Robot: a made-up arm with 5 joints.
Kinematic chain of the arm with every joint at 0, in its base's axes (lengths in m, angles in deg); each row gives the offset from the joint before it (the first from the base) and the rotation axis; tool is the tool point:
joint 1: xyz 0 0 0.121 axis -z
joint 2: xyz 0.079 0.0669 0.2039 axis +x
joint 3: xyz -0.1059 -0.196 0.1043 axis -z
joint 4: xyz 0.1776 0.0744 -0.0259 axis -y
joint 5: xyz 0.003 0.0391 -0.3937 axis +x
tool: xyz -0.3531 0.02 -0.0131
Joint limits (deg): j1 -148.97..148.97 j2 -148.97..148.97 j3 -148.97..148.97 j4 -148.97..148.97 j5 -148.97..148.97
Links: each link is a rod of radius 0.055 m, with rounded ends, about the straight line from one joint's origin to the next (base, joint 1, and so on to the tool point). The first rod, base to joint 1, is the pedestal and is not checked.
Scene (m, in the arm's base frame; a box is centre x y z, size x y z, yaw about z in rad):
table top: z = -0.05
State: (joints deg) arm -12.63 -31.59 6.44 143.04 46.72
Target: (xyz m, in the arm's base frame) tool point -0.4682 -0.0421 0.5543
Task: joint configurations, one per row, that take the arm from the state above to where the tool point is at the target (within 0.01 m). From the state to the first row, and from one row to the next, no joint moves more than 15 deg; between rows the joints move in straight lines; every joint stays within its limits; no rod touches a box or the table.
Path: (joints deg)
1: 1.36 -37.08 11.59 132.55 47.57
2: 15.35 -42.58 16.74 122.07 48.43
3: 29.34 -48.07 21.89 111.58 49.28
4: 43.32 -53.57 27.04 101.09 50.14
5: 57.31 -59.06 32.19 90.61 50.99
6: 71.30 -64.56 37.34 80.12 51.85
7: 85.29 -70.05 42.49 69.63 52.70
8: 99.28 -75.55 47.64 59.15 53.56
9: 113.27 -81.04 52.79 48.66 54.41

